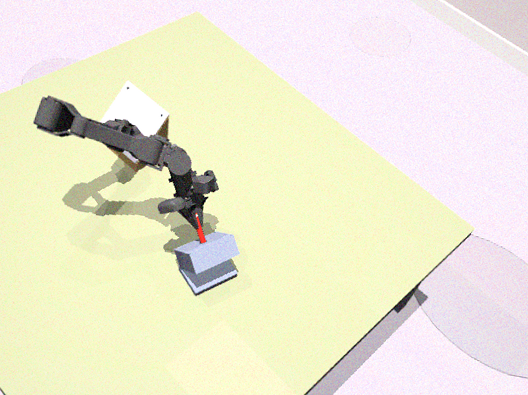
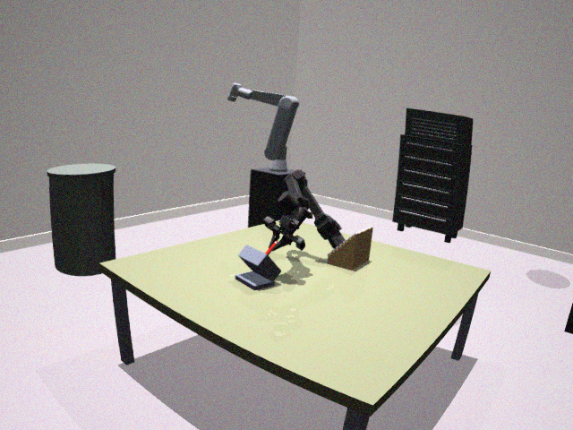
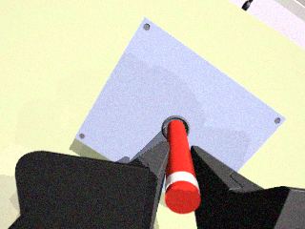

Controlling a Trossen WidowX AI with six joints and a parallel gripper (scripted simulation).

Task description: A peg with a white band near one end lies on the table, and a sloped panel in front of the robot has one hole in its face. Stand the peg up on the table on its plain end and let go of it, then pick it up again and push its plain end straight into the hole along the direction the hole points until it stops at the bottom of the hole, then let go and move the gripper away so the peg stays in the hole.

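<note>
Right now my gripper tip is 50 mm short of the blue-grey sloped panel, 50 mm above it and 10 mm to the left of it. From my gripper tip the other things lie so: red peg: 10 mm behind, 10 mm above.
</note>
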